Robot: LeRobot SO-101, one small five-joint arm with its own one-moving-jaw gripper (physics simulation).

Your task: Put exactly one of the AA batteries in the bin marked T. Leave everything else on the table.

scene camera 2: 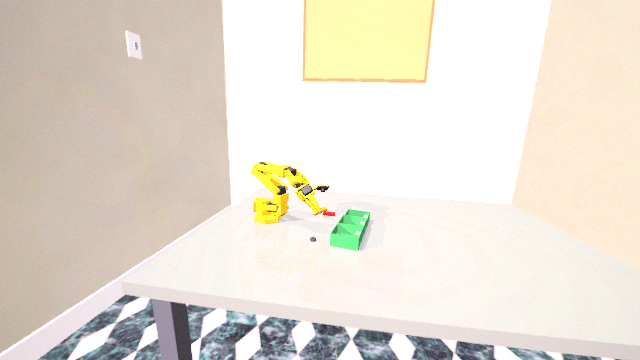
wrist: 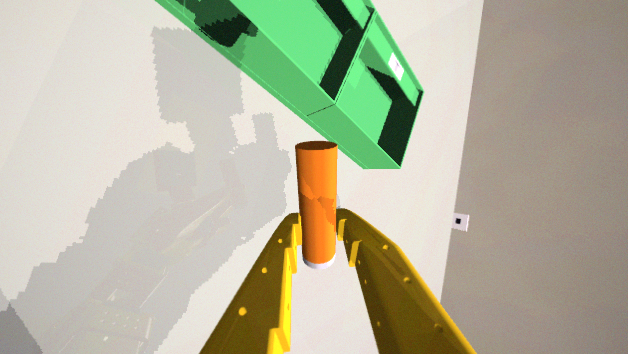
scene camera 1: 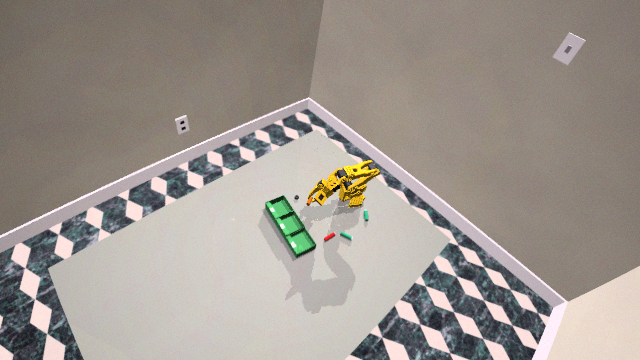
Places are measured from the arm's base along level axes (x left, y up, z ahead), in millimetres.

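Where they show: hand, its tool point: point(scene camera 2: 317, 211) point(wrist: 301, 224) point(scene camera 1: 311, 200); arm's base, origin of its link: point(scene camera 2: 274, 218) point(scene camera 1: 348, 200).
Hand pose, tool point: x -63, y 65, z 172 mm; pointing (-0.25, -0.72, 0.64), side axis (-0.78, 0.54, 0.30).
Observation:
Things, the pixels of their top centre, and the offset from my tool point.
- orange battery, centre of its top: point(wrist: 341, 216) point(scene camera 1: 310, 198) dx -4, dy +16, dz +7 mm
- red battery, centre of its top: point(scene camera 1: 330, 235) point(scene camera 2: 328, 211) dx +144, dy -51, dz +23 mm
- small dark nut, centre of its top: point(scene camera 2: 313, 238) point(scene camera 1: 296, 196) dx -81, dy -57, dz +0 mm
My gripper point(scene camera 1: 311, 200) point(scene camera 2: 321, 211) point(wrist: 319, 222) is shut on an orange battery point(scene camera 1: 309, 201) point(wrist: 317, 175), with the jaws on its two sides near its white end. The battery's dark end points away from the jaws, and it is held in front of the tray's long side, outside the bins. The bin marked T point(scene camera 1: 279, 207) point(scene camera 2: 345, 241) point(wrist: 362, 102) is the end bin of the green three-bin tray; its label shows at the right in the wrist view. A red battery point(scene camera 1: 329, 236) point(scene camera 2: 329, 214) and two green batteries point(scene camera 1: 346, 236) point(scene camera 1: 366, 215) lie on the table.
A small dark nut point(scene camera 1: 296, 197) point(scene camera 2: 313, 239) lies on the table near the T end of the tray; a sliver of it shows behind the orange battery in the wrist view. The other two bins point(scene camera 1: 290, 224) point(scene camera 1: 301, 242) continue the tray away from T.

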